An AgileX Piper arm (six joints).
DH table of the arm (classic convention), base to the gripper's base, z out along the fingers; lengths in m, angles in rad. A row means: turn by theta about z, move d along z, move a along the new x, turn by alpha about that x. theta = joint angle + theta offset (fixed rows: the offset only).
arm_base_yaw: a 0; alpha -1.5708; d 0.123; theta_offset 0
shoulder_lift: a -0.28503; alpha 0; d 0; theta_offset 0.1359
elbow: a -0.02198; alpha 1.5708; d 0; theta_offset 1.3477
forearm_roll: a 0; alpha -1.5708; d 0.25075; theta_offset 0
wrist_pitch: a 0; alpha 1.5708; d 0; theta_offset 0
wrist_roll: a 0; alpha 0; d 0.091; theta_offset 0
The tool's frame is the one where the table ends.
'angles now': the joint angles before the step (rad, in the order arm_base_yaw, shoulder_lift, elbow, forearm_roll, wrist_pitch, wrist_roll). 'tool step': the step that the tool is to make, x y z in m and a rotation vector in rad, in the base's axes. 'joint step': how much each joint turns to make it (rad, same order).
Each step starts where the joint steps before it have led.
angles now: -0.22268, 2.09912, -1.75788, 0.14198, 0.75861, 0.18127
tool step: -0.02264, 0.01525, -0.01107, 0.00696, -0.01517, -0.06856
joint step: 0.03140, -0.08967, 0.19815, -0.05395, -0.13180, 0.12162
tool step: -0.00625, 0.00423, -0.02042, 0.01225, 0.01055, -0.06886
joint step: 0.01439, 0.00110, 0.08106, -0.06034, -0.07371, 0.12307
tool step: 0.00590, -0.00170, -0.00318, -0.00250, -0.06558, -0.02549
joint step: 0.00002, 0.01254, 0.00701, -0.01110, -0.08495, 0.03489
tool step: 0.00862, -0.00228, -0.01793, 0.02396, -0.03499, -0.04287
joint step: -0.00126, 0.04958, 0.00002, -0.00124, -0.08017, 0.05173
